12 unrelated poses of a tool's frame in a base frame.
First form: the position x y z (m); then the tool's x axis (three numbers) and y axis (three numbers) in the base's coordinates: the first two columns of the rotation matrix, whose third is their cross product.
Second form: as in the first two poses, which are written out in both.
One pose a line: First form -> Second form
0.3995, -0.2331, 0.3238, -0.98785, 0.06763, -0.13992, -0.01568, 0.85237, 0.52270 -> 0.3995, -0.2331, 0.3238, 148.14, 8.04, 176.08
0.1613, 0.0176, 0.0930, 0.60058, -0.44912, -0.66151, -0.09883, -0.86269, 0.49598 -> 0.1613, 0.0176, 0.0930, 138.60, 41.42, -36.79
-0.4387, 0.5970, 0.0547, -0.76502, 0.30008, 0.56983, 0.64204, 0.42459, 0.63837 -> -0.4387, 0.5970, 0.0547, 129.03, -34.74, 158.58
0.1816, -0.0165, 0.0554, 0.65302, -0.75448, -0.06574, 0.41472, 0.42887, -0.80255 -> 0.1816, -0.0165, 0.0554, -53.54, 3.77, -49.12
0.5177, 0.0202, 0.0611, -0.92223, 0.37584, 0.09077, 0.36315, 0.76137, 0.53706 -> 0.5177, 0.0202, 0.0611, 147.36, -5.21, 157.83
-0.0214, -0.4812, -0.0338, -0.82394, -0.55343, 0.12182, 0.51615, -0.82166, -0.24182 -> -0.0214, -0.4812, -0.0338, -14.10, -7.00, -146.11
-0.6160, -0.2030, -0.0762, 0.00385, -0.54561, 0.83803, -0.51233, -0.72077, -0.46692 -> -0.6160, -0.2030, -0.0762, -121.16, -56.93, -89.60
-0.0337, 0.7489, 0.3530, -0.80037, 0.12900, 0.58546, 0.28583, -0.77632, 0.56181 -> -0.0337, 0.7489, 0.3530, 43.87, -35.84, 170.84
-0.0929, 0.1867, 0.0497, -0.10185, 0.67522, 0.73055, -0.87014, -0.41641, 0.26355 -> -0.0929, 0.1867, 0.0497, 22.70, -46.93, 98.58
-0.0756, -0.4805, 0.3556, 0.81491, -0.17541, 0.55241, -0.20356, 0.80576, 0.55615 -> -0.0756, -0.4805, 0.3556, 41.85, -33.53, -12.15
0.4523, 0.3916, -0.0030, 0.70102, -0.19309, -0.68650, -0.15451, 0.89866, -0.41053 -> 0.4523, 0.3916, -0.0030, -34.37, 43.35, -15.40
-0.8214, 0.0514, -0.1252, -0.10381, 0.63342, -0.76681, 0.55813, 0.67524, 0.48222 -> -0.8214, 0.0514, -0.1252, 131.30, 50.07, 99.31
